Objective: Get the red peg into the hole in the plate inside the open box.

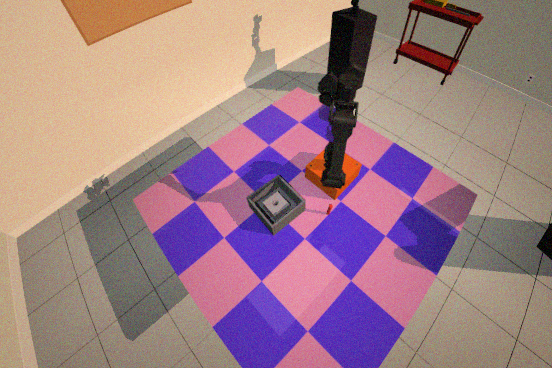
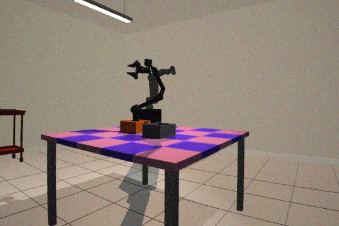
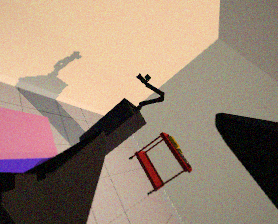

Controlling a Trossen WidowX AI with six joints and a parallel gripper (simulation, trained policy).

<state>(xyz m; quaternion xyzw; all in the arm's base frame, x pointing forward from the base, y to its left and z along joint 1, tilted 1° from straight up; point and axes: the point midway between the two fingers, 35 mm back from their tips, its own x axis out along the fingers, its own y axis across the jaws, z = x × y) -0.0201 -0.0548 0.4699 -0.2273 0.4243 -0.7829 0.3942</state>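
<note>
The red peg is 530 mm below my gripper tip, 240 mm to the left of it and 170 mm ahead of it. Also, from my gripper tip: plate: 530 mm below, 360 mm ahead, 80 mm to the left; then grey box: 540 mm below, 360 mm ahead, 80 mm to the left.
</note>
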